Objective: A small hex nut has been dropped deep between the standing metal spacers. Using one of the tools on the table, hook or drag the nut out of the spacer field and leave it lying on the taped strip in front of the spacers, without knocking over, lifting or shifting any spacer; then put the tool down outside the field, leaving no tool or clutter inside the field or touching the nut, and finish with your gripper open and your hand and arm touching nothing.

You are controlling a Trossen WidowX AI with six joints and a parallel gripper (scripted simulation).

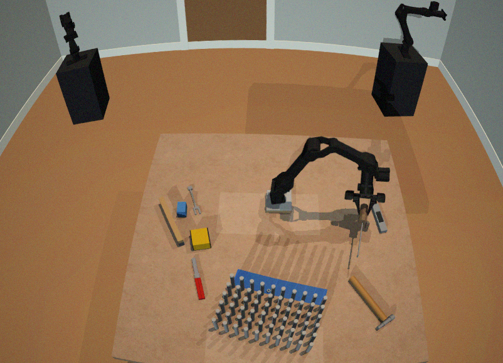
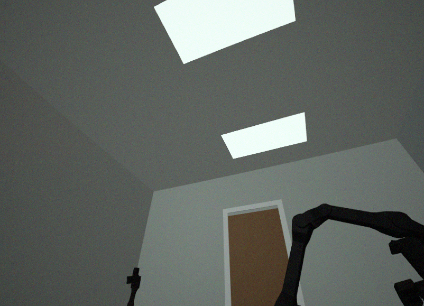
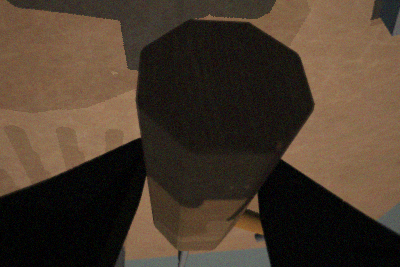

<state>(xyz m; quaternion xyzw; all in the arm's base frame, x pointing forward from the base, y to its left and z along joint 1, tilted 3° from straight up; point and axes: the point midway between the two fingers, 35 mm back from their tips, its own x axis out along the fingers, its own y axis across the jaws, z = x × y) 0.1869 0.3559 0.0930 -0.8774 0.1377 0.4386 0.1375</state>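
The hook tool lies 10 cm ahead of my gripper tip and 4 cm to the right of it. Round my gripper tip: grey bar (12 cm to the left, 8 cm below, 3 cm behind); then blue taped strip (40 cm to the right, 24 cm ahead, 10 cm below); then hex nut (45 cm to the right, 25 cm ahead, 9 cm below).
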